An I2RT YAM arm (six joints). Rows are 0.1 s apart.
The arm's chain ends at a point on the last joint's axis. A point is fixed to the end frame.
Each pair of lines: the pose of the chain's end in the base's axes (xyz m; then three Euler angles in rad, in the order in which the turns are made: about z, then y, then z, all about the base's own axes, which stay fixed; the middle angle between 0 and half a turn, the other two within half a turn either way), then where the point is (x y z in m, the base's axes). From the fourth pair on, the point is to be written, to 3 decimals.
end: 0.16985 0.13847 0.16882 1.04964 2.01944 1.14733
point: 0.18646 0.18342 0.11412
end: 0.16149 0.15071 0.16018 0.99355 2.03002 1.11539
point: 0.18069 0.19382 0.10485
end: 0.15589 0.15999 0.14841 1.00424 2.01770 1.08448
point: 0.17646 0.20324 0.09369
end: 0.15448 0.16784 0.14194 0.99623 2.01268 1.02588
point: 0.178 0.210 0.087
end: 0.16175 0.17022 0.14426 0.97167 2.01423 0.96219
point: 0.188 0.210 0.090
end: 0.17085 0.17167 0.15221 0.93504 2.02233 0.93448
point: 0.199 0.210 0.097
